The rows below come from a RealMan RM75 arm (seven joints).
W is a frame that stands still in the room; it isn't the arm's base.
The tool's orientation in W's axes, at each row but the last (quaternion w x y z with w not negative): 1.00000, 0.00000, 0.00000, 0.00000; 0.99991, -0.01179, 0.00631, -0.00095; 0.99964, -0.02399, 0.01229, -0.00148; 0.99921, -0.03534, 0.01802, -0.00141; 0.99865, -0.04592, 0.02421, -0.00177; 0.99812, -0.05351, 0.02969, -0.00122; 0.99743, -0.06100, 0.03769, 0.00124
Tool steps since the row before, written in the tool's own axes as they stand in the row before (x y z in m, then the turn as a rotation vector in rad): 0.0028, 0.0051, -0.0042, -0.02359, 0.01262, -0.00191; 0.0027, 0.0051, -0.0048, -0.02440, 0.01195, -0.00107; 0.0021, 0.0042, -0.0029, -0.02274, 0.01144, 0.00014; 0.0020, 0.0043, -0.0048, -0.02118, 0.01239, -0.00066; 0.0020, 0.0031, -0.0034, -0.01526, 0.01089, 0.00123; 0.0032, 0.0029, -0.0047, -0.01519, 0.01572, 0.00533; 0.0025, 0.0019, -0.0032, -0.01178, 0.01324, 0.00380
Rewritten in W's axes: 0.0028, 0.0051, -0.0042, -0.02359, 0.01262, -0.00191; 0.0026, 0.0050, -0.0050, -0.02439, 0.01197, -0.00104; 0.0020, 0.0040, -0.0031, -0.02270, 0.01151, 0.00015; 0.0018, 0.0039, -0.0052, -0.02117, 0.01240, -0.00077; 0.0018, 0.0028, -0.0038, -0.01517, 0.01104, 0.00096; 0.0029, 0.0024, -0.0052, -0.01486, 0.01628, 0.00451; 0.0022, 0.0015, -0.0036, -0.01155, 0.01363, 0.00304
